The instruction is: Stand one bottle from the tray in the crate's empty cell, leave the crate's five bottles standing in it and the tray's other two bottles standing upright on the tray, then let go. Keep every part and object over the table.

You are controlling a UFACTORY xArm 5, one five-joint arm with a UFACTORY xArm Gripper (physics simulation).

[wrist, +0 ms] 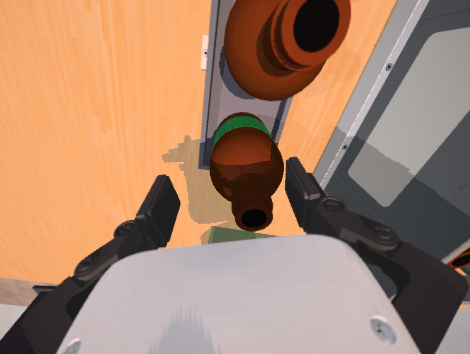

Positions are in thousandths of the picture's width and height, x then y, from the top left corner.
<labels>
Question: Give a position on a blue-banded bottle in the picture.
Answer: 578,162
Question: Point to a green-banded bottle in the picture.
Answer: At 524,473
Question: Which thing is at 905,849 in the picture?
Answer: My gripper.
</labels>
